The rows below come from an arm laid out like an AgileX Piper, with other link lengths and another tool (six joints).
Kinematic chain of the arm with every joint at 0, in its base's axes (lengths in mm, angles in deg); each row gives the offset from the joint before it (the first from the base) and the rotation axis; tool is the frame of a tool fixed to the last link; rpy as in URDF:
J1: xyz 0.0 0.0 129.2 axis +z
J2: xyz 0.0 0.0 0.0 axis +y
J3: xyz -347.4 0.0 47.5 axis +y
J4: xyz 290.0 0.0 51.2 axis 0.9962 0 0.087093
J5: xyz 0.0 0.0 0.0 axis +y
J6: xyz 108.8 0.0 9.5 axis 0.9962 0 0.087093
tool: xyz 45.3 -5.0 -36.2 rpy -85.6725 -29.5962 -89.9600
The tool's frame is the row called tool.
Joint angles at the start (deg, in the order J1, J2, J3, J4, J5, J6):
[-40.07, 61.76, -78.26, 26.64, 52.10, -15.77]
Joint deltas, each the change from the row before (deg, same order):
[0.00, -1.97, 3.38, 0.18, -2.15, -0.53]
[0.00, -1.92, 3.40, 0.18, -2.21, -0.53]
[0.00, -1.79, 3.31, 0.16, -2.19, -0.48]
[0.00, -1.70, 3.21, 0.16, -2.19, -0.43]
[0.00, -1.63, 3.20, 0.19, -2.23, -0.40]
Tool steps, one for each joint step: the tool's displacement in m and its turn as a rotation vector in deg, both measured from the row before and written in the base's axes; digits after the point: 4 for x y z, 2 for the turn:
[-0.0055, 0.0033, -0.0095, -0.39, -0.58, -0.61]
[-0.0053, 0.0029, -0.0102, -0.39, -0.55, -0.66]
[-0.0049, 0.0024, -0.0107, -0.34, -0.48, -0.71]
[-0.0046, 0.0021, -0.0108, -0.32, -0.48, -0.75]
[-0.0044, 0.0018, -0.0112, -0.27, -0.47, -0.79]

